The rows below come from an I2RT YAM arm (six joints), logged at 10 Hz.
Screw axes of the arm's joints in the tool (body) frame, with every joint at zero. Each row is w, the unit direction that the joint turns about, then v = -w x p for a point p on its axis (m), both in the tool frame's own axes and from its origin. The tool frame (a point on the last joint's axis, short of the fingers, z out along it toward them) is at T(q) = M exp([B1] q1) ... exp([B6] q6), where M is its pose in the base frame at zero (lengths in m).
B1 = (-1, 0, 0, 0, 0.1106, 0)
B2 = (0, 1, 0, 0.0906, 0, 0.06)
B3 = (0, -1, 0, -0.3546, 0, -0.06)
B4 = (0, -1, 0, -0.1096, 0, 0)
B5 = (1, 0, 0, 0, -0.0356, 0)
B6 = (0, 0, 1, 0, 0, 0)
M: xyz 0.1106 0 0.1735 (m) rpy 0 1.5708 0 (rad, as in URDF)
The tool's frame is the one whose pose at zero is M.
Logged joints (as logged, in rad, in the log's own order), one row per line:
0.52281 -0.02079 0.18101 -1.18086 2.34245 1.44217
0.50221 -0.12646 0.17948 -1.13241 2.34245 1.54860
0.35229 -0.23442 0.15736 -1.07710 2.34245 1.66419
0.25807 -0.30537 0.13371 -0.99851 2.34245 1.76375
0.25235 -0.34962 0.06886 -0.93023 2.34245 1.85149
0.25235 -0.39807 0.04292 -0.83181 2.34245 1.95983
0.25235 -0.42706 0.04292 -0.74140 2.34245 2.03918
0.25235 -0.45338 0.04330 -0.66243 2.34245 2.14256
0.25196 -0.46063 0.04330 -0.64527 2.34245 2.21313
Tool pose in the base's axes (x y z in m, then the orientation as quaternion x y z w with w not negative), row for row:
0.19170 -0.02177 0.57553 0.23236 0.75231 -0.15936 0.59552
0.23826 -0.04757 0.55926 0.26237 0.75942 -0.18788 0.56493
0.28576 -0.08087 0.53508 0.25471 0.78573 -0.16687 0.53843
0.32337 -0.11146 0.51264 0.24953 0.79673 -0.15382 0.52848
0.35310 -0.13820 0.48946 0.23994 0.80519 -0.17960 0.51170
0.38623 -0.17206 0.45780 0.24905 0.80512 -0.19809 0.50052
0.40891 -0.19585 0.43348 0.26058 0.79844 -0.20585 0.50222
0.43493 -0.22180 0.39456 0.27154 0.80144 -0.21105 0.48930
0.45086 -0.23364 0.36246 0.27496 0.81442 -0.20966 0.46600
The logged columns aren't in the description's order. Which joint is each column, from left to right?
Columns, left to right: q5, q1, q6, q4, q3, q2.
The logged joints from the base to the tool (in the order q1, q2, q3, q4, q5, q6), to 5 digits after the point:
-0.02079 1.44217 2.34245 -1.18086 0.52281 0.18101
-0.12646 1.54860 2.34245 -1.13241 0.50221 0.17948
-0.23442 1.66419 2.34245 -1.07710 0.35229 0.15736
-0.30537 1.76375 2.34245 -0.99851 0.25807 0.13371
-0.34962 1.85149 2.34245 -0.93023 0.25235 0.06886
-0.39807 1.95983 2.34245 -0.83181 0.25235 0.04292
-0.42706 2.03918 2.34245 -0.74140 0.25235 0.04292
-0.45338 2.14256 2.34245 -0.66243 0.25235 0.04330
-0.46063 2.21313 2.34245 -0.64527 0.25196 0.04330

